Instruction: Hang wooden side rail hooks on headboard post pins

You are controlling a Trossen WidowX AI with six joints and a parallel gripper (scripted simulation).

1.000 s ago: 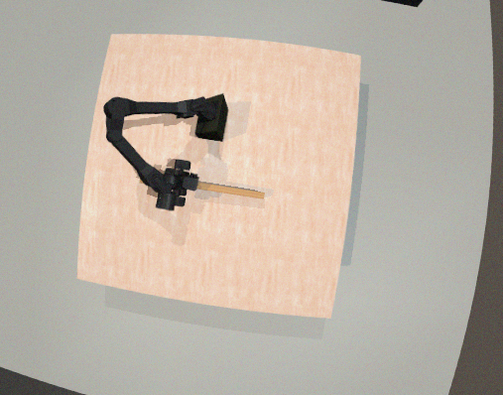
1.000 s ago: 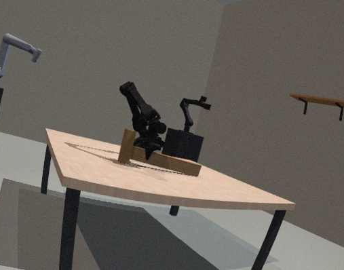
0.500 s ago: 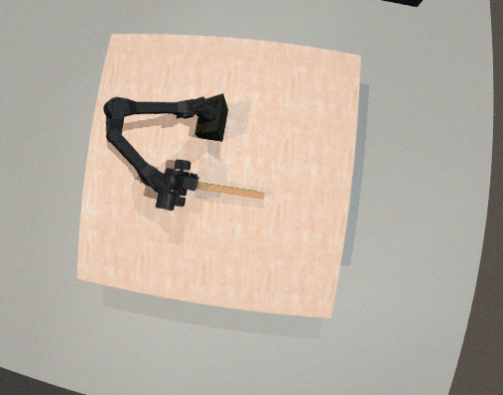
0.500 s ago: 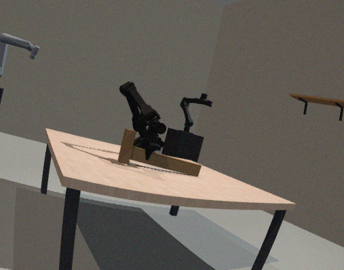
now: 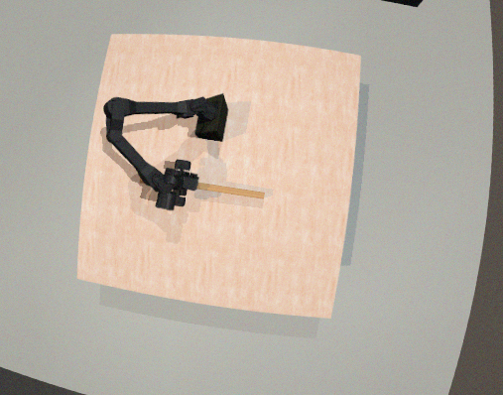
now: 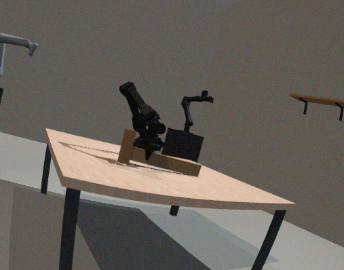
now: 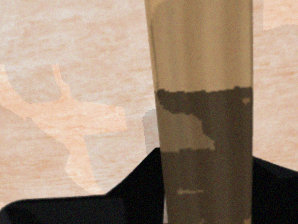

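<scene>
My gripper tip is now 12 cm to the left of the wooden headboard post, 5 cm below it and 1 cm past it.
</scene>
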